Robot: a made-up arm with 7 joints.
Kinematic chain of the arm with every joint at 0, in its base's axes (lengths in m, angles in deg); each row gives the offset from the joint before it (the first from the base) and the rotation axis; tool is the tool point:
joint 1: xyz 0 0 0.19 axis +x
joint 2: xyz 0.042 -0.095 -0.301 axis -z
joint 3: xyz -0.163 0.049 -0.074 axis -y
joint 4: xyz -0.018 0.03 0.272 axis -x
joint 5: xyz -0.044 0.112 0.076 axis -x
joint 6: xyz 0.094 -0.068 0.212 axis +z
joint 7: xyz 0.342 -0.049 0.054 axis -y
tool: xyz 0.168 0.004 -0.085
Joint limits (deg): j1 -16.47..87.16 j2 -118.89..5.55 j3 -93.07..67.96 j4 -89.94..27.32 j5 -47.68..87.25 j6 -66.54..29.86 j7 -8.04..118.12
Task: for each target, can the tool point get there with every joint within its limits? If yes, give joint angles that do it. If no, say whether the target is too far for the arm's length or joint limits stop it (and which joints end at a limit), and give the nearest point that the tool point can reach.
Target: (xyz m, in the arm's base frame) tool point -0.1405 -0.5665 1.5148
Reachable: no: joint limits stop it (at a limit: joint 1, joint 5, joint 6) | nearest point -0.0908 -0.4948 0.9653 | short by 0.556 m
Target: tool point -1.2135 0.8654 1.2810
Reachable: no: too far | nearest point -0.6087 0.6343 0.7004 | short by 0.870 m
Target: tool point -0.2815 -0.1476 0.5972
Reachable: yes | joints 48.74 -91.95 4.73 -32.97 70.43 7.34 57.14
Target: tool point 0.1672 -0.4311 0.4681
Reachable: yes | joints 62.34 -40.31 0.44 5.32 20.95 -39.60 78.61
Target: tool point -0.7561 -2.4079 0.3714
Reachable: no: too far | nearest point -0.3160 -1.1329 0.2753 | short by 1.352 m
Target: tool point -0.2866 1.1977 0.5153
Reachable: no: joint limits stop it (at a limit: joint 3, joint 5) | nearest point -0.2451 1.0231 0.4679 | short by 0.186 m
